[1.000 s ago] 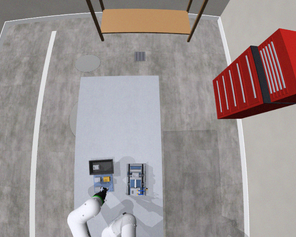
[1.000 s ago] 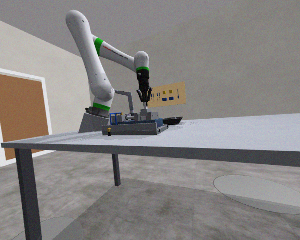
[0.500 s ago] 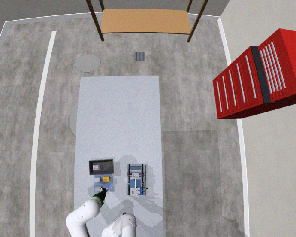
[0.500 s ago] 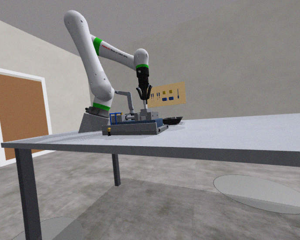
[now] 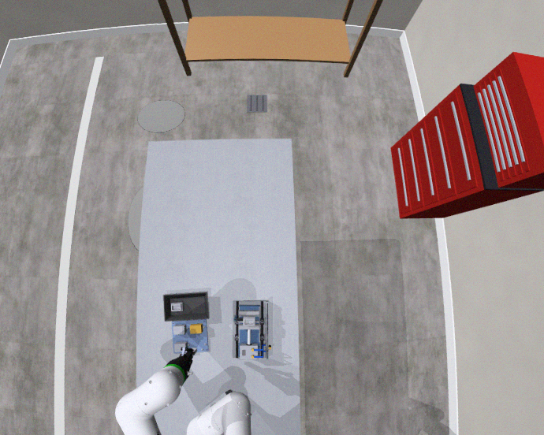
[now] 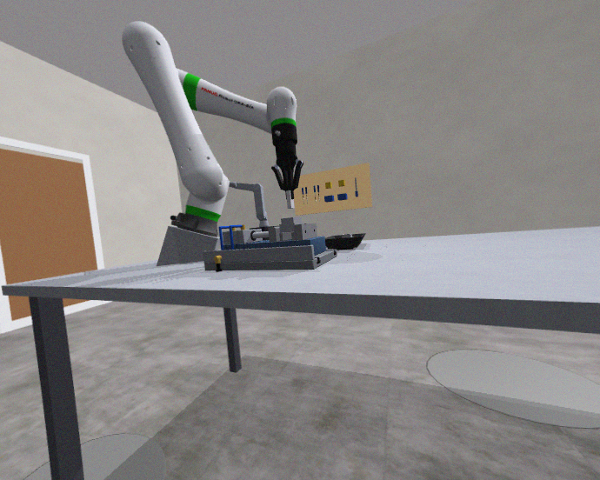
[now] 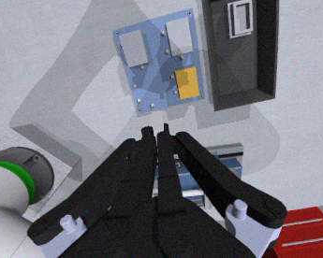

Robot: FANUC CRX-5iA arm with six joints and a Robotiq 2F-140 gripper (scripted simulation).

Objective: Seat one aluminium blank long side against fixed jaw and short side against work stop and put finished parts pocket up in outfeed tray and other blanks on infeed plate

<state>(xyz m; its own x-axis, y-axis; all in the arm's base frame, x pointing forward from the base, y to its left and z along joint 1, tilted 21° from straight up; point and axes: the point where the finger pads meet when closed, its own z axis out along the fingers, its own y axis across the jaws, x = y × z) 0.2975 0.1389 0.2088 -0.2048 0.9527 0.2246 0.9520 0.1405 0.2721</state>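
The black work stop rod lies 170 mm ahead of my hand, 180 mm to the right of it and 110 mm below it. The rest, counted from my hand: blue infeed plate 70 mm to the left, 190 mm below; then hose-end block 20 mm ahead, 260 mm to the right, 120 mm below; then brass blank 60 mm ahead, 40 mm to the left, 170 mm below.
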